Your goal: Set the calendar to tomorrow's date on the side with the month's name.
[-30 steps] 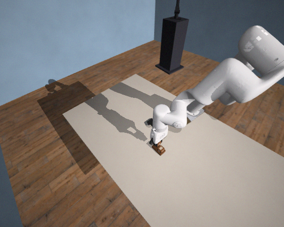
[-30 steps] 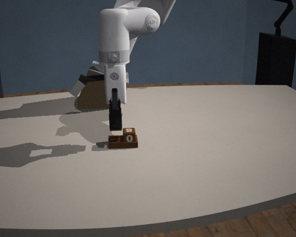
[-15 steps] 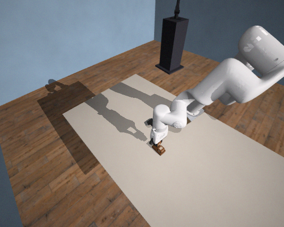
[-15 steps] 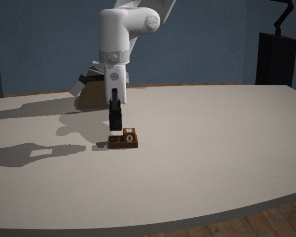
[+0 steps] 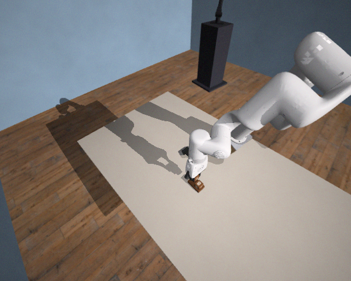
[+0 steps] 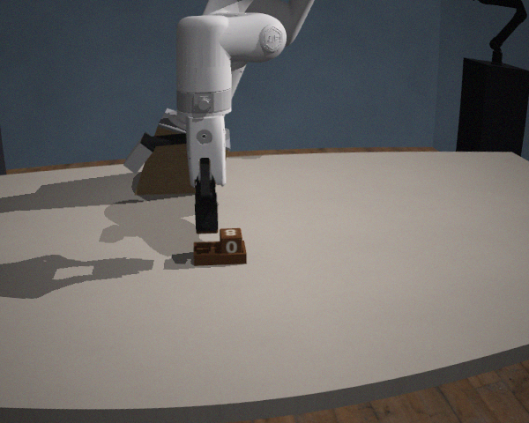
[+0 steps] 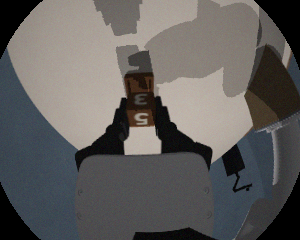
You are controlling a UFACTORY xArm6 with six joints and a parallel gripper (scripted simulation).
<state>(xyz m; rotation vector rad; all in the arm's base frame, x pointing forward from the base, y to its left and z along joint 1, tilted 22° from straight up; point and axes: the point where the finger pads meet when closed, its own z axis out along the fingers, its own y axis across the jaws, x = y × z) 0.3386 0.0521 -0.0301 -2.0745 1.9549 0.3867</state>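
Now: hand 10 mm above the brown digit cube. From my hand the other things lie so: brown cube (50 mm below, 30 mm to the left); then brown calendar tray (70 mm below, 20 mm to the left).
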